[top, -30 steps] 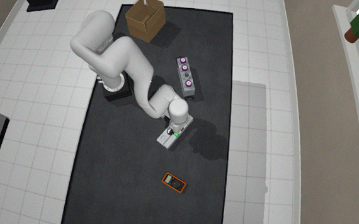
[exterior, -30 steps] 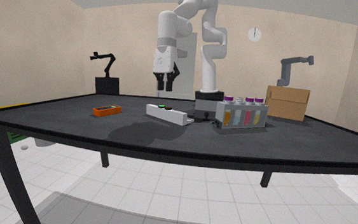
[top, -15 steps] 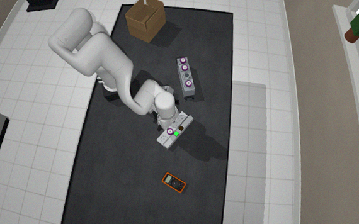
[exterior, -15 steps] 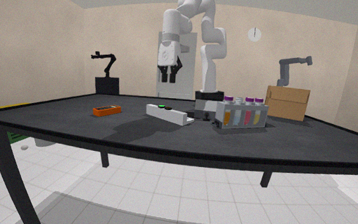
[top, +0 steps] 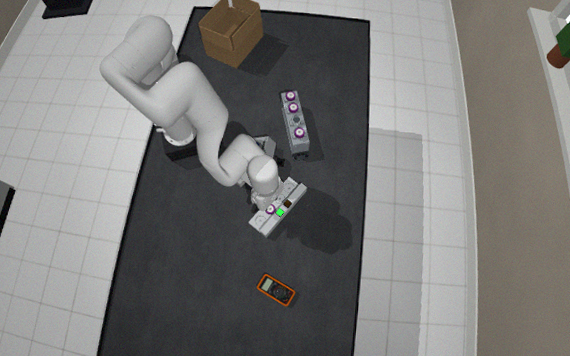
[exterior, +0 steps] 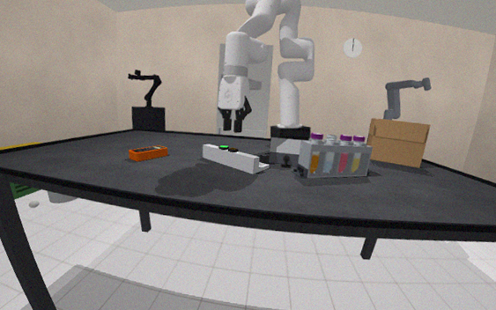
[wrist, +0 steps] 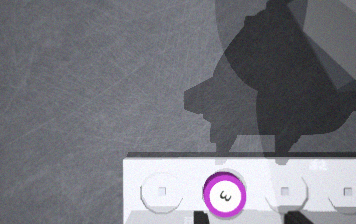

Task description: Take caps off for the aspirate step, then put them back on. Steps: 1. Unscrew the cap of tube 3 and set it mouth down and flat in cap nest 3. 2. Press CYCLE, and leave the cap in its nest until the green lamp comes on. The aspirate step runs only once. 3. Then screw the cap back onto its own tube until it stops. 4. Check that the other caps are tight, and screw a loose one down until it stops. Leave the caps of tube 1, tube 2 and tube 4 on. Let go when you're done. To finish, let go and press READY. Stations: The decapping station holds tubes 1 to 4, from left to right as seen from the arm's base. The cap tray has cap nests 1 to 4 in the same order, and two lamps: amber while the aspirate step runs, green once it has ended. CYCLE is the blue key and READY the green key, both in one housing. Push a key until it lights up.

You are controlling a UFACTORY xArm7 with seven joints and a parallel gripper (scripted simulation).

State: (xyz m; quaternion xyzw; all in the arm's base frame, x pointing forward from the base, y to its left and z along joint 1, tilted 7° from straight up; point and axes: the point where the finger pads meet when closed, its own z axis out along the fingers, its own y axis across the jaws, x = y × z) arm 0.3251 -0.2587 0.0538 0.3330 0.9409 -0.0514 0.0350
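Right now the purple cap is 10 cm below my hand. Also, from my hand: blue cycle key (22 cm to the left, 5 cm below, 5 cm behind); then green ready key (17 cm to the left, 6 cm behind, 5 cm below); then key housing (19 cm to the left, 6 cm below, 4 cm behind).
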